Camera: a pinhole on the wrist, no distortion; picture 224 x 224 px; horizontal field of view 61.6 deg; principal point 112.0 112.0 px. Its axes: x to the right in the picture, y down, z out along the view. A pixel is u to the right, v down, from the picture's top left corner.
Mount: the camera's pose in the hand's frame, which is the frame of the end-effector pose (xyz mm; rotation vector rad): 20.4 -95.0 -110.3 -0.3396 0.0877 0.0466
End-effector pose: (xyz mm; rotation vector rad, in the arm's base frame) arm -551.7 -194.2 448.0 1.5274 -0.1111 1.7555
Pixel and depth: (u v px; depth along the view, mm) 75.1 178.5 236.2
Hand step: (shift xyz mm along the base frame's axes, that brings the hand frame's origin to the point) 33.3 -95.4 38.6
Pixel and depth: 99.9 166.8 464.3
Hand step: 115.4 -270.9 170.6
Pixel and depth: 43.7 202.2 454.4
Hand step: 48.8 -375.6 71.4
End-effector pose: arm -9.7 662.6 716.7 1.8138 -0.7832 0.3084
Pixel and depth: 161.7 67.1 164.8
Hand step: 99.4 -62.3 -32.5
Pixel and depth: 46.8 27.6 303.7
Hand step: 4.8 -165.4 -209.5
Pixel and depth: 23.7 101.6 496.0
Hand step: -213.7 -297.3 -214.5
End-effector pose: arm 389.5 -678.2 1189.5 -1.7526 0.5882 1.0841
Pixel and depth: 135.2 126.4 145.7
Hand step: 42.5 37.9 -29.0
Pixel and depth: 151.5 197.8 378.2
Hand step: -167.0 88.3 -222.7
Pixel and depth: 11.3 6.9 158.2
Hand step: 45.4 118.8 89.7
